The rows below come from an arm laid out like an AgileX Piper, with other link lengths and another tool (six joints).
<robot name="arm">
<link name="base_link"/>
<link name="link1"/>
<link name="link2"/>
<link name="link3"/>
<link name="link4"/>
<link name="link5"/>
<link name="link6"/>
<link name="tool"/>
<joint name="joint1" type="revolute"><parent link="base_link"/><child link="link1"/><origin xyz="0.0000 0.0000 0.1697" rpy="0.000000 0.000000 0.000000"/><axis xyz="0 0 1"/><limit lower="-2.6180" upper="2.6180"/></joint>
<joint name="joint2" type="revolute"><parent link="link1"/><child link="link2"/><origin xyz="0.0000 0.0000 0.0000" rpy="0.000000 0.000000 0.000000"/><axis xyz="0 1 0"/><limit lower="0.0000" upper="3.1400"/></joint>
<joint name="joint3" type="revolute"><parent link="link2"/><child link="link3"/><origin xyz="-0.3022 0.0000 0.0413" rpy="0.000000 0.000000 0.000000"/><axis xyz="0 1 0"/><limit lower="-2.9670" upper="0.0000"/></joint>
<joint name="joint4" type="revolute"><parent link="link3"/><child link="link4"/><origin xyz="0.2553 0.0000 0.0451" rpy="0.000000 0.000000 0.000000"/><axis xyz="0.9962 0 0.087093"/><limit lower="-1.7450" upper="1.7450"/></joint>
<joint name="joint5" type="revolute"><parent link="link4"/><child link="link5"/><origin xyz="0.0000 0.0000 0.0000" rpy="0.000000 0.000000 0.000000"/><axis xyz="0 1 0"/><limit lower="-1.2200" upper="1.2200"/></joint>
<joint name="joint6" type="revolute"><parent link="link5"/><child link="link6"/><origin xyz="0.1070 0.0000 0.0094" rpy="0.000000 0.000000 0.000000"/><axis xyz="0.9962 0 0.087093"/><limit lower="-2.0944" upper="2.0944"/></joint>
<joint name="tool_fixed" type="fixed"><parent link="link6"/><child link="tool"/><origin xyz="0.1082 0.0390 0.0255" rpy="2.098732 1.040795 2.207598"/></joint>
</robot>
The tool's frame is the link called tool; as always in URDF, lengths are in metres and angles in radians.
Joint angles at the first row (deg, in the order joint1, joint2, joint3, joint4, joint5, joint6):
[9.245 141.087 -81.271 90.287 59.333 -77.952]
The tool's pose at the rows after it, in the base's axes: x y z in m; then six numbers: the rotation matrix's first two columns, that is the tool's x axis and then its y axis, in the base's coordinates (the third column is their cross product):
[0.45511 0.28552 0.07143 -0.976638 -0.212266 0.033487 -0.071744 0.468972 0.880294]
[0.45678 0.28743 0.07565 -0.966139 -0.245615 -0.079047 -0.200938 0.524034 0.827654]
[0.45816 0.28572 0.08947 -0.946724 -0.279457 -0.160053 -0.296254 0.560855 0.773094]
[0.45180 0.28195 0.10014 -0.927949 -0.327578 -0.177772 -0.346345 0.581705 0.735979]
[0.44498 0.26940 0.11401 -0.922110 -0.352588 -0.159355 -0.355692 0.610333 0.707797]
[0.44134 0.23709 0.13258 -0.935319 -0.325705 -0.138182 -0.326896 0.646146 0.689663]
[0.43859 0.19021 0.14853 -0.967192 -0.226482 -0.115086 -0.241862 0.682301 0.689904]
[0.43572 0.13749 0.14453 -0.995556 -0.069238 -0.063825 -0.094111 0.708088 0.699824]
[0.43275 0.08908 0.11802 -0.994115 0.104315 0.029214 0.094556 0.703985 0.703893]
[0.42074 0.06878 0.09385 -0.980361 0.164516 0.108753 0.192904 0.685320 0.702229]
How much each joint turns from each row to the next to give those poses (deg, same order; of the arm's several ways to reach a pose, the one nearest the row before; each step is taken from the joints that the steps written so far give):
[0.878 -0.480 0.001 0.001 -3.284 -6.690]
[0.722 -1.940 0.095 -0.575 -3.569 -5.997]
[0.191 -2.948 0.191 -1.973 -2.387 -2.821]
[-0.171 -2.562 0.111 -4.845 -0.378 1.419]
[-1.064 -3.579 0.893 -6.222 0.109 4.366]
[-3.602 -4.955 2.983 -4.775 0.658 3.584]
[-5.781 -5.541 5.613 -1.212 -0.078 1.671]
[-6.744 -3.404 6.678 1.380 -1.762 0.397]
[-6.064 0.361 5.348 2.127 -2.958 0.663]
[-3.125 1.721 2.942 0.120 -0.512 0.054]

